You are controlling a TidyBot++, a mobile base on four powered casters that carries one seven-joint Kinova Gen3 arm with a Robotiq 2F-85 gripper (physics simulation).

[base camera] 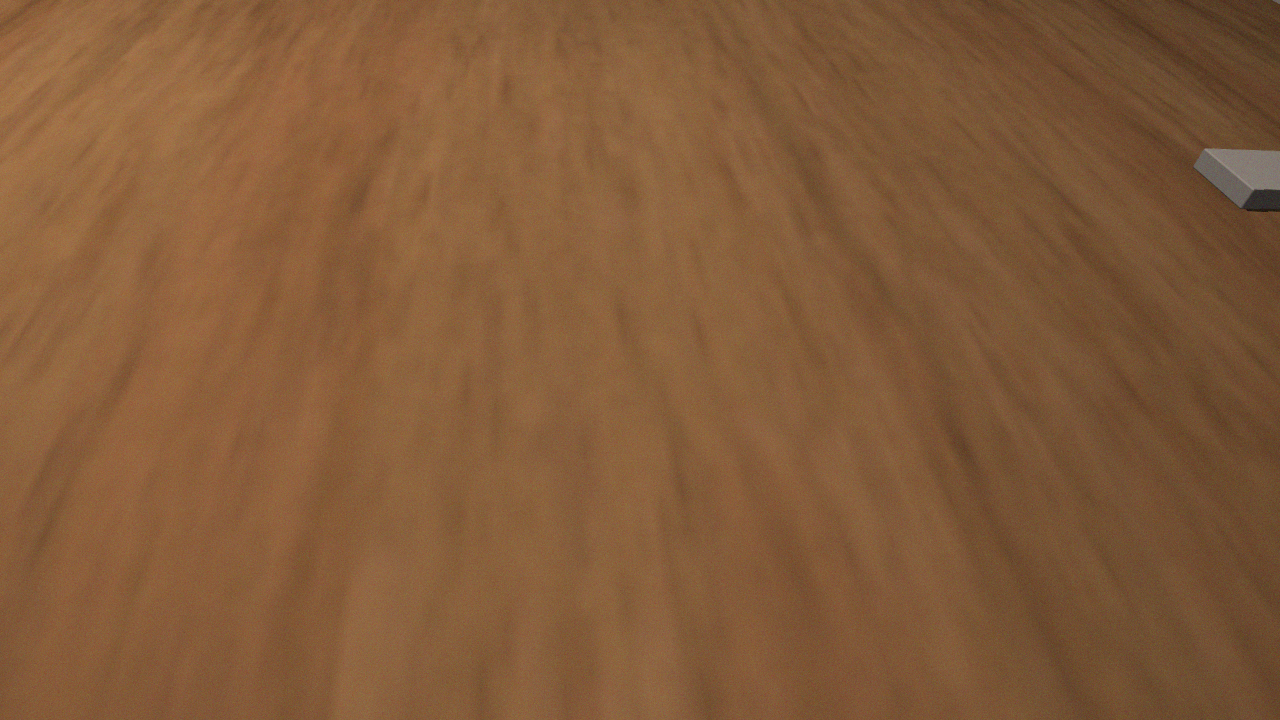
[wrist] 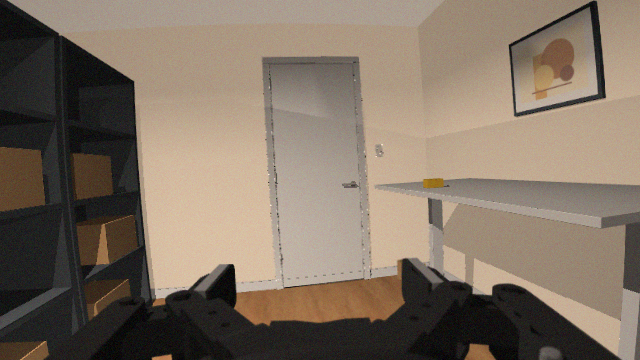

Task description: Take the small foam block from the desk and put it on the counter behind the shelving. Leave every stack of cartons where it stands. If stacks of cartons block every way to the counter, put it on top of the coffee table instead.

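Frame: origin at the arm's base, x ahead, y left, z up, level; metres.
Where they show: gripper, fingertip midpoint: (wrist: pixel 318 280).
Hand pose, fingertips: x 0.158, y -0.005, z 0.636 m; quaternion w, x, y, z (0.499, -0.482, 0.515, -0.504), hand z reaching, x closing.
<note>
After its pixels a point has its place.
A small yellow block (wrist: pixel 433 183) {y -0.682, x 1.554, z 0.576 m} lies on the far left part of the grey desk (wrist: pixel 540 196) {y -0.804, x 0.937, z 0.554 m}, close to its edge, in the wrist view. My gripper (wrist: pixel 318 280) {y -0.005, x 0.158, z 0.636 m} is open, with nothing between its fingers. It points level across the room and is well apart from the block, which shows to the right of the fingers and farther away. Dark shelving (wrist: pixel 65 150) {y 1.292, x 1.585, z 0.872 m} stands at the left of the wrist view. The counter and the coffee table do not show in either view.
Cardboard boxes (wrist: pixel 93 176) {y 1.337, x 1.865, z 0.726 m} (wrist: pixel 107 240) {y 1.346, x 1.957, z 0.295 m} sit on the shelves. A grey door (wrist: pixel 317 200) {y -0.108, x 2.761, z 0.397 m} is in the far wall, and a framed picture (wrist: pixel 559 60) {y -1.325, x 1.359, z 1.174 m} hangs above the desk. In the base view, a grey flat foot (base camera: pixel 1244 174) rests on the wooden floor (base camera: pixel 626 358) {y -0.016, x 0.437, z -0.397 m} at the right edge.
</note>
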